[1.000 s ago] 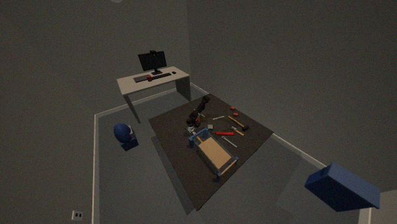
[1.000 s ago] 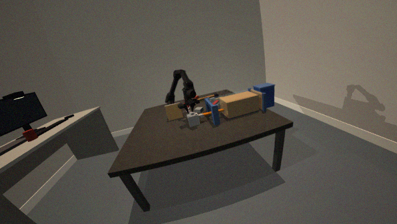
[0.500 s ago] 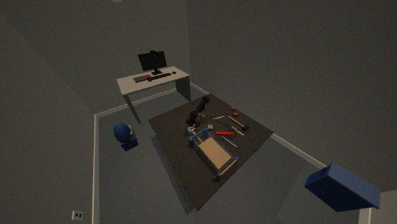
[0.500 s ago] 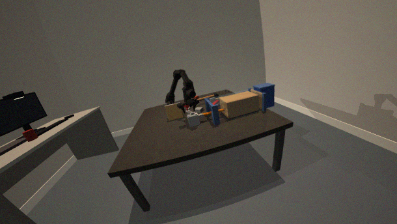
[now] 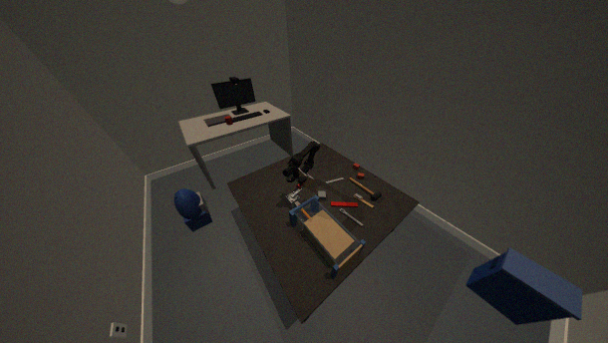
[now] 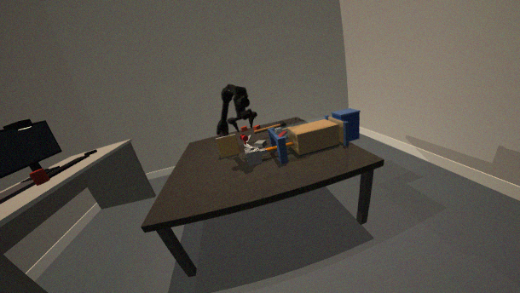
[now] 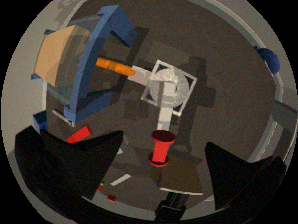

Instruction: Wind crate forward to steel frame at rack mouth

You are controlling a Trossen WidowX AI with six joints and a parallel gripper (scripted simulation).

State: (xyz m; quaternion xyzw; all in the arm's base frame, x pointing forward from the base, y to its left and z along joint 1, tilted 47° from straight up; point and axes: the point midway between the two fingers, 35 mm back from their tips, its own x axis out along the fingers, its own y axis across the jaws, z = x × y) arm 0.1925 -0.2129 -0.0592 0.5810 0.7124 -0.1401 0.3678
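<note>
Right now the red knob is 8 cm below my gripper tip, 5 cm to the left of it and 2 cm behind it. The rest, counted from my gripper tip: winch handle 11 cm below, 2 cm to the left, 1 cm behind; grey hand winch 18 cm below, 5 cm to the right; blue frame 17 cm ahead, 11 cm below, 3 cm to the right.
</note>
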